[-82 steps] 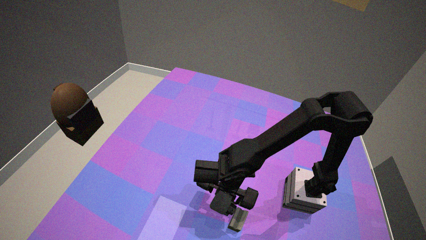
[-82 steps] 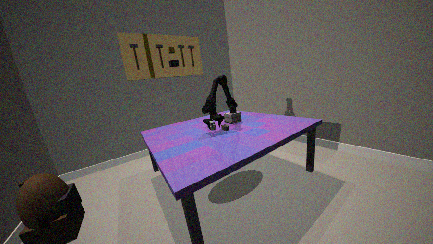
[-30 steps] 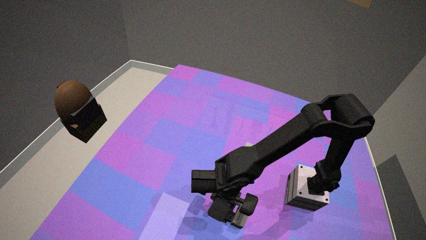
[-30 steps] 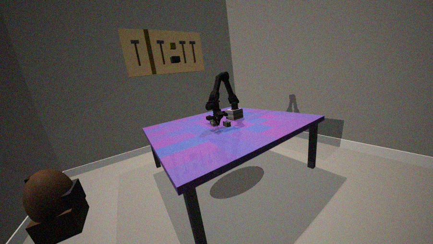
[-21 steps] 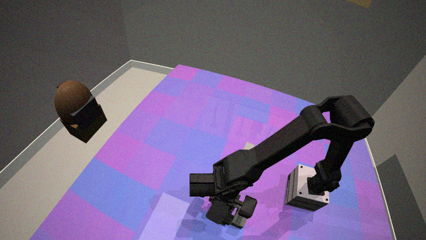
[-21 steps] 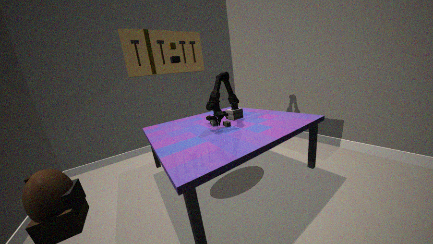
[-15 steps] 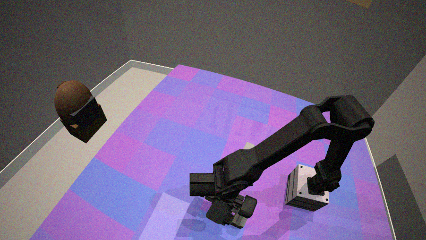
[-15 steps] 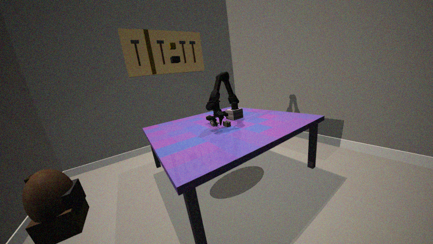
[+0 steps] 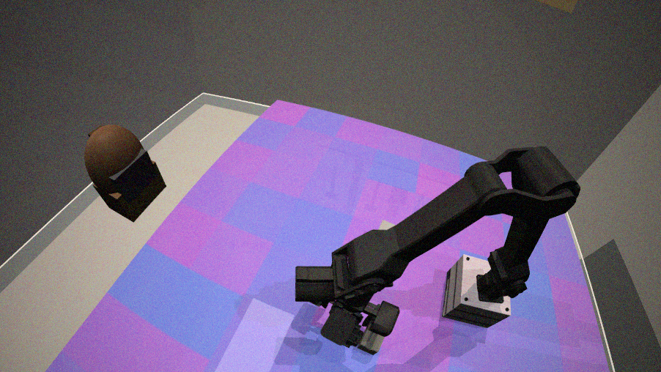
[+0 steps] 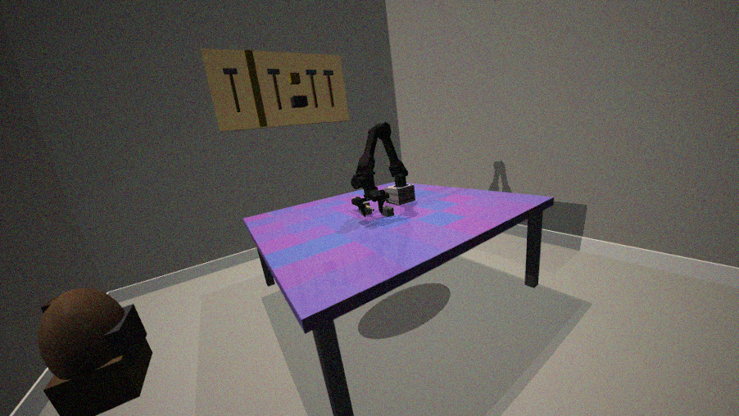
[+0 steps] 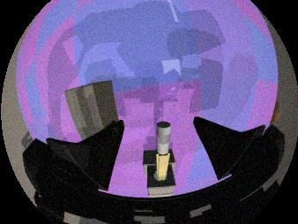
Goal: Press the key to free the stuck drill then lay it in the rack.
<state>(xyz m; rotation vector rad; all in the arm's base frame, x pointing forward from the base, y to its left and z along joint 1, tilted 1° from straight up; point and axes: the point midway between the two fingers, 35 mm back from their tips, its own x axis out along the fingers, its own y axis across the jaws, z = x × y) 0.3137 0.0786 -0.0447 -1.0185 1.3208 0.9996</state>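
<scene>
Now: the drill 5 cm to the right of my gripper tip, 3 cm above it and 1 cm behind it. From my gripper tip the other things lie so: long grey block (14 cm to the right, 4 cm behind, 3 cm above); grooved grey rack (7 cm behind, 4 cm to the left); dark key (18 cm to the right, 5 cm behind, 4 cm above).
</scene>
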